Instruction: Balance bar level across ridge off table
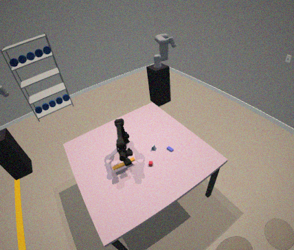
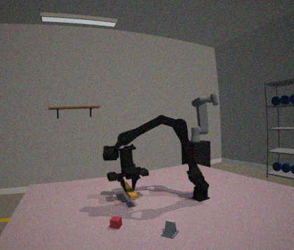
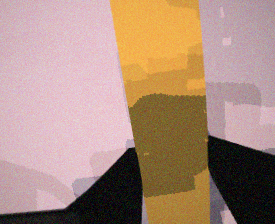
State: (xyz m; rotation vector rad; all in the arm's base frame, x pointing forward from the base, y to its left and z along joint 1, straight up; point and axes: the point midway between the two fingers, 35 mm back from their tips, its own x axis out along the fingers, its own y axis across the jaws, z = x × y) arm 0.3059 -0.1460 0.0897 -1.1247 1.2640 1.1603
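Now: the red cube 190 mm to the left of my gripper tip, 120 mm ahead of it and 40 mm below it. From my gripper tip the other things lie so: yellow bar: 30 mm to the right; then blue block: 450 mm to the left, 80 mm ahead, 50 mm below.
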